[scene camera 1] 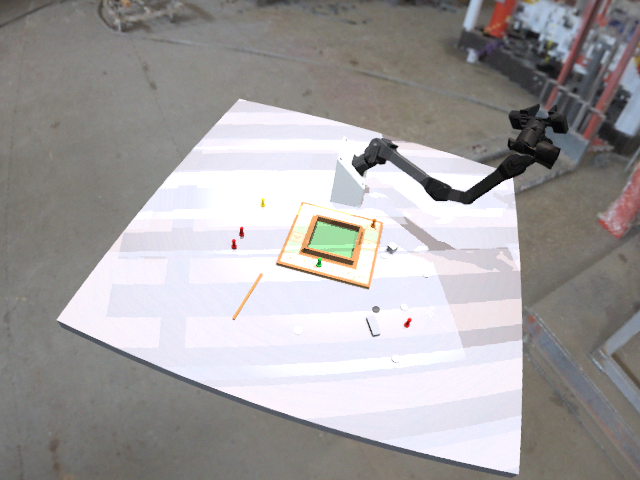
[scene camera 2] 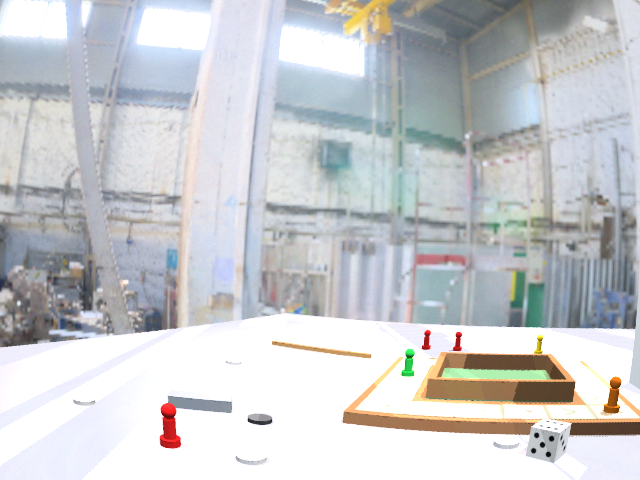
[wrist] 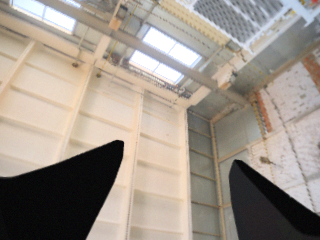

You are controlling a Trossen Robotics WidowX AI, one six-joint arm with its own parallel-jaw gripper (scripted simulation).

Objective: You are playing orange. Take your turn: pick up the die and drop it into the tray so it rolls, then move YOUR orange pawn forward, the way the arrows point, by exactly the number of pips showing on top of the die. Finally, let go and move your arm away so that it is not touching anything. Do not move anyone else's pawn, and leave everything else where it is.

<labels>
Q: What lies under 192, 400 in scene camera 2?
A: A grey block.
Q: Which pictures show the gripper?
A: Scene camera 1 and the wrist view only.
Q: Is the gripper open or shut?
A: Open.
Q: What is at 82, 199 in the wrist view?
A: The gripper.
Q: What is the gripper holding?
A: Nothing.
</labels>
